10 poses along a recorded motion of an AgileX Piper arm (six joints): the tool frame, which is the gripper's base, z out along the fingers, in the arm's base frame.
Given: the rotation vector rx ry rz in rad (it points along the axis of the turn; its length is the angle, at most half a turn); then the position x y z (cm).
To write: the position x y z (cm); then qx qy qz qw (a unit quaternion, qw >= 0). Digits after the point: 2 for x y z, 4 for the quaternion.
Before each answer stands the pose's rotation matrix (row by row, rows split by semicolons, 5 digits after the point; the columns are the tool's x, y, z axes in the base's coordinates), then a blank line. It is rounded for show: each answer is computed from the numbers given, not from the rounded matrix.
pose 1, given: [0.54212 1.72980 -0.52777 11.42 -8.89 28.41]
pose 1, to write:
-0.20377 0.61072 0.76518; 0.07955 0.78932 -0.60881; -0.97578 -0.06319 -0.20942

[11.42 -8.89 28.41 0.2326 0.7420 -0.2264 0.5865]
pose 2, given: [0.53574 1.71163 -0.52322 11.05 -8.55 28.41]
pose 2, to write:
-0.18678 0.60747 0.77207; 0.07196 0.79225 -0.60594; -0.97976 -0.05762 -0.19169

[11.05 -8.55 28.41 0.2306 0.7367 -0.2252 0.5945]
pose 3, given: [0.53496 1.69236 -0.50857 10.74 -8.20 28.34]
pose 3, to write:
-0.16526 0.60290 0.78052; 0.07277 0.79670 -0.59998; -0.98356 -0.04235 -0.17554

[10.74 -8.20 28.34 0.2311 0.7310 -0.2197 0.6033]
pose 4, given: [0.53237 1.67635 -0.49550 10.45 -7.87 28.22]
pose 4, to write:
-0.14730 0.59737 0.78832; 0.07279 0.80140 -0.59368; -0.98641 -0.03007 -0.16153

[10.45 -7.87 28.22 0.2307 0.7263 -0.2147 0.6109]
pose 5, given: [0.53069 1.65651 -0.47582 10.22 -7.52 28.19]
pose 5, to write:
-0.12390 0.58937 0.79831; 0.07587 0.80778 -0.58459; -0.98939 -0.01187 -0.14480

[10.22 -7.52 28.19 0.2308 0.7205 -0.2070 0.6203]
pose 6, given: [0.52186 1.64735 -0.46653 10.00 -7.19 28.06]
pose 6, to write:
-0.11387 0.58108 0.80584; 0.07225 0.81381 -0.57662; -0.99086 -0.00744 -0.13465

[10.00 -7.19 28.06 0.2275 0.7180 -0.2034 0.6256]
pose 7, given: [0.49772 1.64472 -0.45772 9.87 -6.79 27.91]
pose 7, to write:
-0.11154 0.56406 0.81816; 0.06032 0.82563 -0.56098; -0.99193 -0.01322 -0.12611

[9.87 -6.79 27.91 0.2173 0.7182 -0.1999 0.6301]
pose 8, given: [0.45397 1.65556 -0.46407 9.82 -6.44 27.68]
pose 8, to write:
-0.12742 0.54199 0.83067; 0.03126 0.83927 -0.54281; -0.99136 -0.04320 -0.12388

[9.82 -6.44 27.68 0.1982 0.7229 -0.2026 0.6301]
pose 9, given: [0.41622 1.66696 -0.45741 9.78 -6.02 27.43]
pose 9, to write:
-0.13963 0.51639 0.84489; 0.01287 0.85413 -0.51991; -0.99012 -0.06173 -0.12591

[9.78 -6.02 27.43 0.1818 0.7280 -0.1997 0.6302]
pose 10, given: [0.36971 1.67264 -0.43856 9.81 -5.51 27.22]
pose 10, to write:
-0.14389 0.47977 0.86551; -0.00662 0.87413 -0.48565; -0.98957 -0.07561 -0.12260

[9.81 -5.51 27.22 0.1617 0.7315 -0.1918 0.6340]
